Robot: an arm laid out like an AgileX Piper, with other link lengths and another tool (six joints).
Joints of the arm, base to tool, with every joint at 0 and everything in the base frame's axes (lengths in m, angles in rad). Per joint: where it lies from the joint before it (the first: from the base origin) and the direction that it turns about. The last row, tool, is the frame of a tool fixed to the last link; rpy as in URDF.
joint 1: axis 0 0 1 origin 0.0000 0.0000 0.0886
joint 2: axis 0 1 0 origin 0.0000 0.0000 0.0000
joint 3: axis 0 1 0 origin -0.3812 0.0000 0.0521
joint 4: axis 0.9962 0 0.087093 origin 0.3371 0.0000 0.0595
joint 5: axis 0 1 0 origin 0.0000 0.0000 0.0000
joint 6: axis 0.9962 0 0.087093 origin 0.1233 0.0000 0.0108
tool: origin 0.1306 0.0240 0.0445 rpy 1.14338 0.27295 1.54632
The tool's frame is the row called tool.
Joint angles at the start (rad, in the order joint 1, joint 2, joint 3, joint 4, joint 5, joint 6):
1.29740, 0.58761, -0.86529, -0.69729, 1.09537, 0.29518
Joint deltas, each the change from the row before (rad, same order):
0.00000, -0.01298, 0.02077, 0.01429, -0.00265, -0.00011
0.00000, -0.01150, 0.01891, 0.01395, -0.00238, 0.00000
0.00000, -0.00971, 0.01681, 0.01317, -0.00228, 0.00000
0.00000, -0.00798, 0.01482, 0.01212, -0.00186, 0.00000
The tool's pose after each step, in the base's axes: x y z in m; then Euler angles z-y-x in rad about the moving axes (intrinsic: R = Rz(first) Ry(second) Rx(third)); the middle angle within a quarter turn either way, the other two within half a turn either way. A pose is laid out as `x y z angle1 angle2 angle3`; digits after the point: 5 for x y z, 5 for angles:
0.17790 0.17935 0.37881 2.57561 0.61579 1.86929
0.17492 0.17849 0.37049 2.58805 0.60530 1.88013
0.17216 0.17795 0.36292 2.59954 0.59527 1.89023
0.16967 0.17761 0.35603 2.61003 0.58599 1.89992

